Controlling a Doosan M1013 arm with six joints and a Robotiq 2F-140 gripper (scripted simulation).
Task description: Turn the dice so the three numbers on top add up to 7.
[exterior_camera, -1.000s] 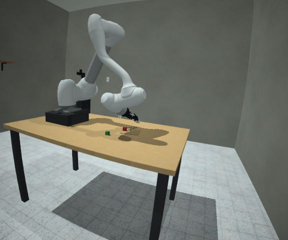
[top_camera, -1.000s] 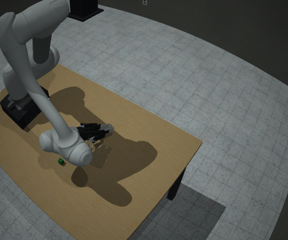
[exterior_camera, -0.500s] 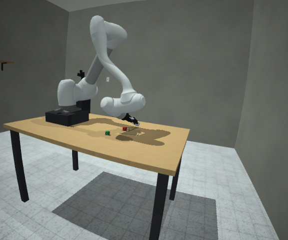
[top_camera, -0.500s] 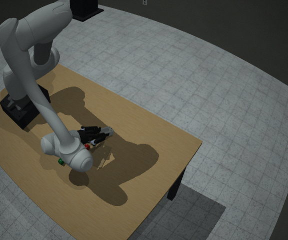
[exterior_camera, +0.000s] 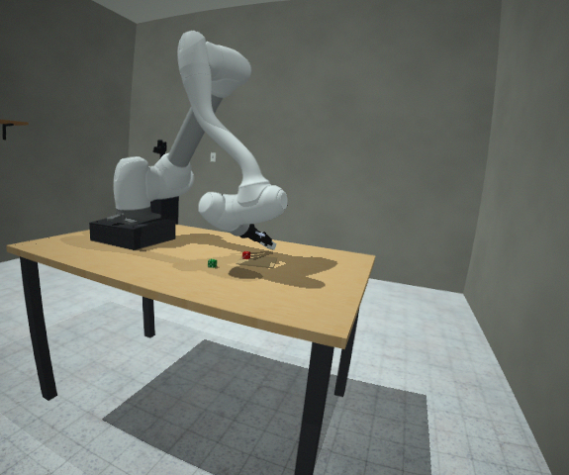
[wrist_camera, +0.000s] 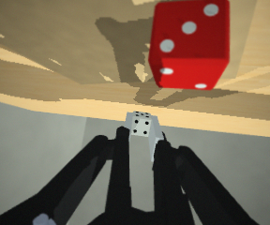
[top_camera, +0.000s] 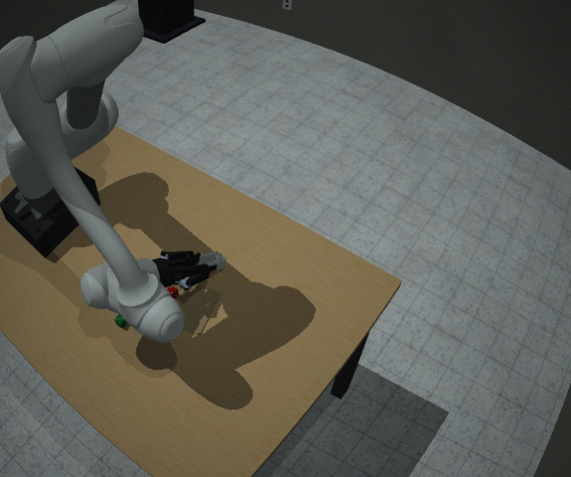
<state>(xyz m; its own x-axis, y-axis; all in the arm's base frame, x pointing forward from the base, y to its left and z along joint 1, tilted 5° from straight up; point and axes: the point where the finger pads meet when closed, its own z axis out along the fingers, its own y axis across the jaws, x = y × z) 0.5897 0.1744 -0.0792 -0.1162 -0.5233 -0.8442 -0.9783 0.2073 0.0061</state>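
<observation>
Right now my hand is 20 mm to the right of the white die and 10 mm above it. From my hand the other things lie so: red die 30 mm behind, 130 mm to the right, 30 mm below; tan mat 20 mm ahead, 130 mm to the right, 40 mm below; green die 80 mm behind, 290 mm to the right, 30 mm below.
</observation>
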